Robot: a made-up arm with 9 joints. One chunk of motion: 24 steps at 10 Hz.
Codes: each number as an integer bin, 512 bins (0 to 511) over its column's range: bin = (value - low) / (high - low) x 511, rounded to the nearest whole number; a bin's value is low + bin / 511 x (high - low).
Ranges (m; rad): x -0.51..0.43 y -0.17..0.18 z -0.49..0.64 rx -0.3..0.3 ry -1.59..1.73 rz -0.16..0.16
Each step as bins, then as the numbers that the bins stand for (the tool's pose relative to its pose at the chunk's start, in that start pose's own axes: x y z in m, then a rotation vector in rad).
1 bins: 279 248 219 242 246 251
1 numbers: 0.0032 -0.0001 -0.0057 -0.0159 0.0083 -0.0028
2 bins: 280 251 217 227 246 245
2 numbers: 0.0051 0.0019 -0.0101 -0.0335 0.0083 -0.0066
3 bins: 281 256 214 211 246 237
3 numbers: 0.0069 0.0053 -0.0168 -0.0523 0.0083 -0.0116
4 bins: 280 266 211 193 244 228
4 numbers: 0.0051 0.0122 -0.0234 -0.0734 -0.0047 -0.0172
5 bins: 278 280 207 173 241 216
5 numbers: 0.0014 0.0218 -0.0323 -0.0969 -0.0242 -0.0247
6 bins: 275 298 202 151 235 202
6 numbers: -0.0041 0.0341 -0.0433 -0.1227 -0.0632 -0.0335
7 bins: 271 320 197 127 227 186
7 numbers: -0.0115 0.0492 -0.0544 -0.1509 -0.1152 -0.0435
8 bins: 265 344 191 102 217 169
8 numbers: -0.0225 0.0656 -0.0676 -0.1802 -0.1801 -0.0542
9 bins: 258 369 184 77 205 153
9 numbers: -0.0354 0.0827 -0.0831 -0.2096 -0.2581 -0.0642
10 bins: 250 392 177 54 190 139
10 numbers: -0.0501 0.0985 -0.0986 -0.2366 -0.3556 -0.0730
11 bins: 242 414 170 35 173 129
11 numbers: -0.0648 0.1136 -0.1141 -0.2589 -0.4660 -0.0792
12 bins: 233 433 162 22 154 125
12 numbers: -0.0814 0.1266 -0.1318 -0.2742 -0.5895 -0.0817
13 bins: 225 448 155 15 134 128
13 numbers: -0.0961 0.1368 -0.1472 -0.2824 -0.7194 -0.0798
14 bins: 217 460 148 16 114 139
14 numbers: -0.1108 0.1451 -0.1627 -0.2812 -0.8493 -0.0730
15 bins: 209 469 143 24 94 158
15 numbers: -0.1255 0.1512 -0.1738 -0.2718 -0.9793 -0.0611
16 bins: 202 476 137 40 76 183
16 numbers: -0.1384 0.1560 -0.1870 -0.2530 -1.0962 -0.0454
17 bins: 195 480 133 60 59 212
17 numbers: -0.1513 0.1588 -0.1959 -0.2295 -1.2067 -0.0272
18 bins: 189 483 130 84 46 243
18 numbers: -0.1623 0.1608 -0.2025 -0.2014 -1.2911 -0.0078
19 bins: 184 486 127 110 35 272
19 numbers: -0.1715 0.1629 -0.2092 -0.1708 -1.3626 0.0103
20 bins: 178 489 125 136 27 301
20 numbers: -0.1826 0.1649 -0.2136 -0.1403 -1.4146 0.0285
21 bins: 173 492 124 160 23 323
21 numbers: -0.1918 0.1670 -0.2158 -0.1121 -1.4406 0.0423
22 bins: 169 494 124 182 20 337
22 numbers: -0.1991 0.1684 -0.2158 -0.0863 -1.4601 0.0510
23 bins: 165 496 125 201 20 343
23 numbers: -0.2065 0.1697 -0.2136 -0.0640 -1.4601 0.0548
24 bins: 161 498 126 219 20 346
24 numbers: -0.2138 0.1711 -0.2114 -0.0429 -1.4601 0.0567
